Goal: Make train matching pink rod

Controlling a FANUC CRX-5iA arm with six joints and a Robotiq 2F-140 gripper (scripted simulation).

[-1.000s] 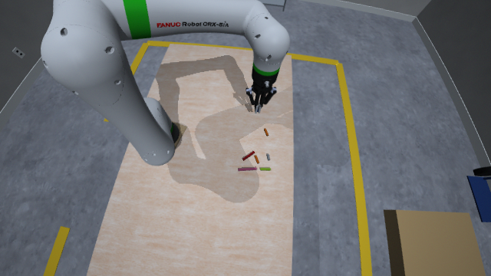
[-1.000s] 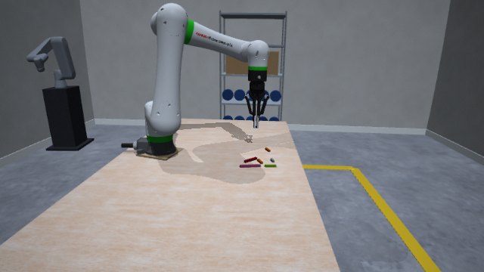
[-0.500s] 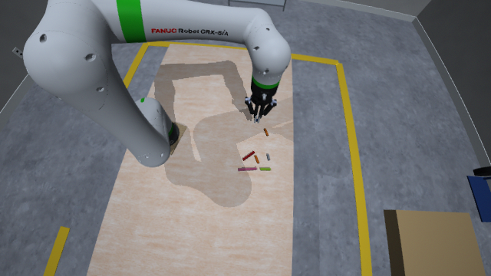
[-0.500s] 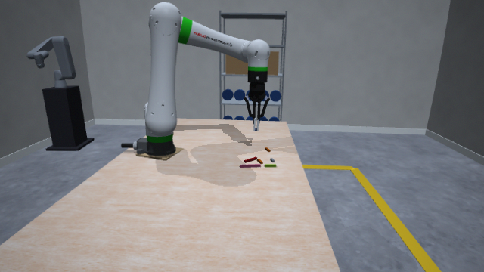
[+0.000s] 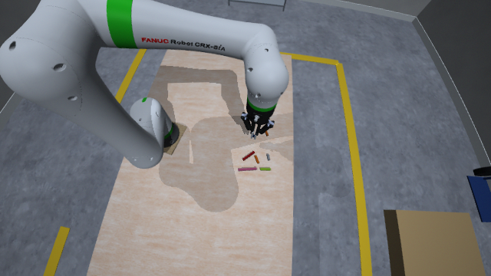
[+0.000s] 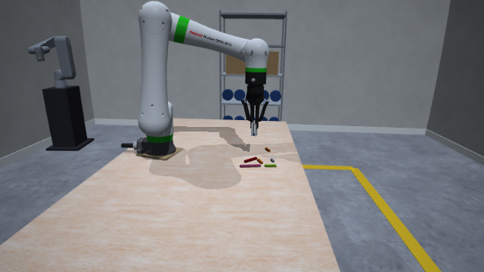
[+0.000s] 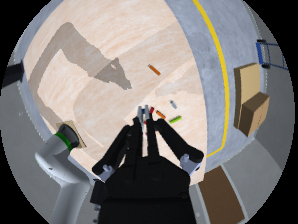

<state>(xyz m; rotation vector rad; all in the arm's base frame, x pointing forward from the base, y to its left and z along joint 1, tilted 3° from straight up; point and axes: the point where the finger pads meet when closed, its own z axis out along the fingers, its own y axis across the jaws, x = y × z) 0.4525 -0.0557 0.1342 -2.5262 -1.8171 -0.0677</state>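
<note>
The red rod is 130 mm below my hand, 70 mm to the right of it and 20 mm behind it. Also, from my hand: pink rod (130 mm to the right, 130 mm below, 30 mm behind); grey rod (130 mm below, 80 mm ahead, 70 mm to the right); blue rod (30 mm below).
</note>
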